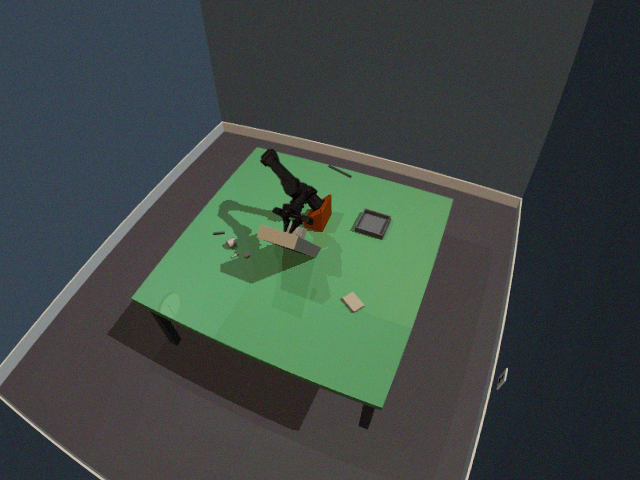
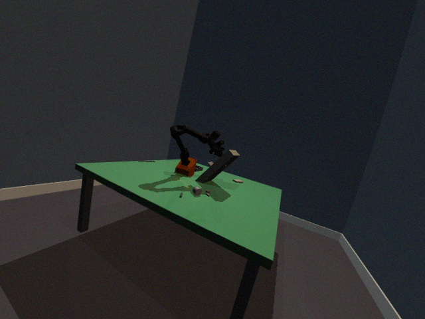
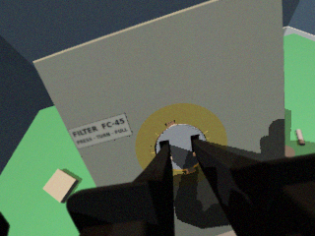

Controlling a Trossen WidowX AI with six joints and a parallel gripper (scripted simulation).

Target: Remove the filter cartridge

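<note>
My gripper tip is now 1 cm short of the round filter cartridge and 1 cm above it. Round my gripper tip: tan service panel (8 cm below, 3 cm behind); then grey tray (41 cm behind, 28 cm to the left, 22 cm below); then tan block (36 cm to the left, 23 cm below, 8 cm ahead).
</note>
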